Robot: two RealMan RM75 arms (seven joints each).
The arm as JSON. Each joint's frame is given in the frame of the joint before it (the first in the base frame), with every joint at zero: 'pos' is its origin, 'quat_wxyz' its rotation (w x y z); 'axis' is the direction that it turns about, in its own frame. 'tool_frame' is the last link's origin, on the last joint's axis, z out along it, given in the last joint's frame.
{
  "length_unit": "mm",
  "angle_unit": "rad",
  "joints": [
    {
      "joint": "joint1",
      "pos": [
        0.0,
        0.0,
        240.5
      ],
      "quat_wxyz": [
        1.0,
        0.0,
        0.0,
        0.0
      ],
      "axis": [
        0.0,
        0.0,
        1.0
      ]
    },
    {
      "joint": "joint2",
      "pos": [
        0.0,
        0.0,
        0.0
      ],
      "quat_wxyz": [
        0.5,
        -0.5,
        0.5,
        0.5
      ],
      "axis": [
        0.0,
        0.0,
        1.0
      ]
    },
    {
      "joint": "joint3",
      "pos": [
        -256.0,
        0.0,
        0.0
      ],
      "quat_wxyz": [
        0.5,
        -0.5,
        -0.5,
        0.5
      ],
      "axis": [
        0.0,
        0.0,
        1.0
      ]
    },
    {
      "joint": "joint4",
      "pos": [
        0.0,
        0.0,
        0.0
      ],
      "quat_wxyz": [
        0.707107,
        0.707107,
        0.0,
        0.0
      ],
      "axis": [
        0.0,
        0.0,
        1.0
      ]
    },
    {
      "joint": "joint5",
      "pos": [
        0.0,
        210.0,
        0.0
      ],
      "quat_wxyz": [
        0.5,
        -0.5,
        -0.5,
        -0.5
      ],
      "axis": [
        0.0,
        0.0,
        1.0
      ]
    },
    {
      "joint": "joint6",
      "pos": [
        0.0,
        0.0,
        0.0
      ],
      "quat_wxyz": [
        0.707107,
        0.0,
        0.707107,
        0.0
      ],
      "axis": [
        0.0,
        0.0,
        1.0
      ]
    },
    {
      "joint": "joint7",
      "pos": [
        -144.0,
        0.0,
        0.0
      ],
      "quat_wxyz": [
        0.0,
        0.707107,
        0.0,
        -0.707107
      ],
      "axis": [
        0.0,
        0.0,
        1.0
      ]
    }
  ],
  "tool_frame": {
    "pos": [
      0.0,
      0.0,
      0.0
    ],
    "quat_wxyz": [
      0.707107,
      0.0,
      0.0,
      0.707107
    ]
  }
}
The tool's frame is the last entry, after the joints.
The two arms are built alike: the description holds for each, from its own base.
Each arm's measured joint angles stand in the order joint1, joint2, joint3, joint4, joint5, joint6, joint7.
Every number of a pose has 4 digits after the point. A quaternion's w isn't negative.
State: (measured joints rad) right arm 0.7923 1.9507 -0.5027 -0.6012 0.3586 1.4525 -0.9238; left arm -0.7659 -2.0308 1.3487 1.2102 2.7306 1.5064 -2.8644
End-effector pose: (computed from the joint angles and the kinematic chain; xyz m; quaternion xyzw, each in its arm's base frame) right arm 0.2987 0.3779 0.0402 -0.8306 0.5371 -0.0454 0.1398; left arm -0.1721 0.3978 0.0189 -0.8445 -0.4266 0.1869 0.2643
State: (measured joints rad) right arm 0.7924 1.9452 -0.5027 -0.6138 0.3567 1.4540 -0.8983; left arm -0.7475 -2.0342 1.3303 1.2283 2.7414 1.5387 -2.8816
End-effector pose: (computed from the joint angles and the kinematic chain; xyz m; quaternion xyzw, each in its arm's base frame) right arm 0.2991 0.3801 0.0456 -0.8241 0.5450 -0.0447 0.1481; left arm -0.1784 0.3924 0.0229 -0.8342 -0.4463 0.1901 0.2623
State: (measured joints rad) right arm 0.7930 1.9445 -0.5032 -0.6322 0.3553 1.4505 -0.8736; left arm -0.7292 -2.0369 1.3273 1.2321 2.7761 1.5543 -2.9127
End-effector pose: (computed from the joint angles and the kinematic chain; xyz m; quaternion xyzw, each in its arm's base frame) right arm 0.2985 0.3831 0.0502 -0.8183 0.5507 -0.0429 0.1590; left arm -0.1890 0.3880 0.0256 -0.8174 -0.4665 0.2025 0.2705
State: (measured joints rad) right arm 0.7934 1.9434 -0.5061 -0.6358 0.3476 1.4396 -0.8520; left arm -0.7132 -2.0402 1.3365 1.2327 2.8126 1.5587 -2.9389
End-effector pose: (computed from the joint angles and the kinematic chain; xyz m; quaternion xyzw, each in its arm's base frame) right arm 0.2999 0.3846 0.0520 -0.8121 0.5572 -0.0455 0.1672; left arm -0.1981 0.3845 0.0264 -0.8034 -0.4783 0.2167 0.2807
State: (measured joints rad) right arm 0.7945 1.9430 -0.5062 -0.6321 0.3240 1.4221 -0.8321; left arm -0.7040 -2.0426 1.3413 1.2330 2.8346 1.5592 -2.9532
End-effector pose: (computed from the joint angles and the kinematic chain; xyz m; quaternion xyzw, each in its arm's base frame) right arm 0.3036 0.3850 0.0527 -0.8050 0.5639 -0.0546 0.1761; left arm -0.2032 0.3826 0.0269 -0.7954 -0.4842 0.2243 0.2873
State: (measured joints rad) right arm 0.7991 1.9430 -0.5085 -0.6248 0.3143 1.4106 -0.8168; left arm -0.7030 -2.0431 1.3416 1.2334 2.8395 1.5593 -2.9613
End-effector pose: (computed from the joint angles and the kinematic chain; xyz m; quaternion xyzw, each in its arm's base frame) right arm 0.3041 0.3862 0.0517 -0.8010 0.5681 -0.0583 0.1794; left arm -0.2039 0.3824 0.0272 -0.7926 -0.4872 0.2247 0.2896
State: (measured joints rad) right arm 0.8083 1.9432 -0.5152 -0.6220 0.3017 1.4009 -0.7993; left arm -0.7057 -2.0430 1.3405 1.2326 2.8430 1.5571 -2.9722
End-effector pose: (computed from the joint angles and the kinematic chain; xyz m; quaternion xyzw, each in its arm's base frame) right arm 0.3027 0.3888 0.0514 -0.7986 0.5694 -0.0643 0.1840; left arm -0.2034 0.3834 0.0277 -0.7899 -0.4904 0.2230 0.2929
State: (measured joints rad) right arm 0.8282 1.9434 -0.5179 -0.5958 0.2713 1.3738 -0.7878; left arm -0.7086 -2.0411 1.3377 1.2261 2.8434 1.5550 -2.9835
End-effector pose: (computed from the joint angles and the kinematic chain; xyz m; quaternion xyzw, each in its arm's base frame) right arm 0.3015 0.3925 0.0473 -0.7980 0.5672 -0.0773 0.1883; left arm -0.2041 0.3842 0.0282 -0.7862 -0.4960 0.2215 0.2946
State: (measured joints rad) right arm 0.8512 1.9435 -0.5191 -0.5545 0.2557 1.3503 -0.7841; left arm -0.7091 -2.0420 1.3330 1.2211 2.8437 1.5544 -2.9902
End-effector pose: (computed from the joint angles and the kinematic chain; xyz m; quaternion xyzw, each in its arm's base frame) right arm 0.2978 0.3953 0.0394 -0.8005 0.5643 -0.0845 0.1831; left arm -0.2051 0.3842 0.0279 -0.7834 -0.5012 0.2201 0.2943
